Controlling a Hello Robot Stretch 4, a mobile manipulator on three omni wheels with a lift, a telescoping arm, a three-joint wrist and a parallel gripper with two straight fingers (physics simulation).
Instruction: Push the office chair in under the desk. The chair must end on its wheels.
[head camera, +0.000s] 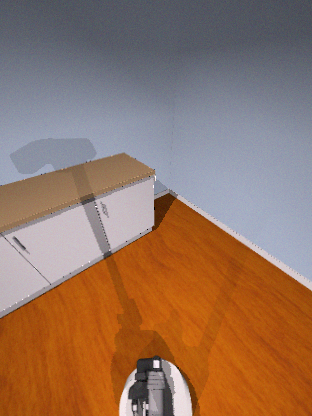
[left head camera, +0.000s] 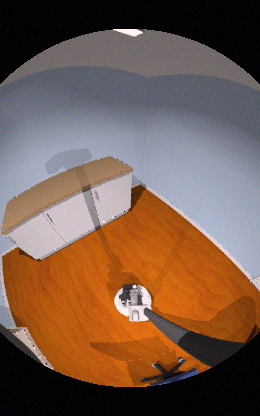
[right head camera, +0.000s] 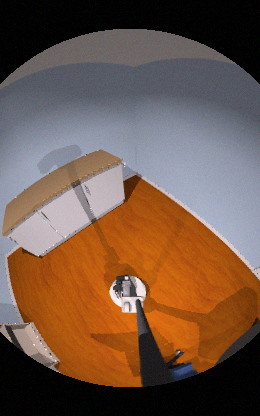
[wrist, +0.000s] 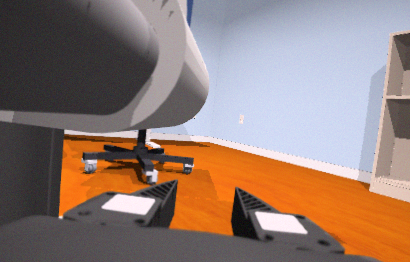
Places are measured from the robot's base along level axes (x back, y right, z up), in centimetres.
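Where they show: gripper, fingertip midpoint: (left head camera: 126, 306) (right head camera: 120, 298) (wrist: 204, 200).
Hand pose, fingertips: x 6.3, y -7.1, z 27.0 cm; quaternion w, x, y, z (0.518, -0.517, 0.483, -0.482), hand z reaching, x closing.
Note:
After its pixels a point has its place.
The office chair shows in part. In the wrist view its dark star base (wrist: 142, 154) @(x 125.1, y 38.8, z 8.1 cm) stands upright on light casters, and a large grey-white rounded body hides most of what is above it. At the bottom edge of the left head view and right head view a blue part of the chair (left head camera: 176, 378) (right head camera: 183, 371) shows beside dark legs. My gripper (wrist: 204, 200) @(x 6.3, y -7.1, z 27.0 cm) is open and empty, low above the floor, with the chair base beyond it to the left, apart from the fingers. I cannot make out a desk in these views.
A white cabinet (head camera: 127, 207) @(x -123.1, y -28.4, z 58.3 cm) (left head camera: 112, 200) @(x -122.9, y -28.5, z 46.7 cm) (right head camera: 105, 192) @(x -123.9, y -27.3, z 46.8 cm) with a brown top stands along the wall by a corner. A pale open shelf (wrist: 387, 125) @(x 159.5, y -115.2, z 42.6 cm) stands at the right in the wrist view. Its likely counterpart (left head camera: 31, 342) (right head camera: 37, 345) shows lower left in the side head views.

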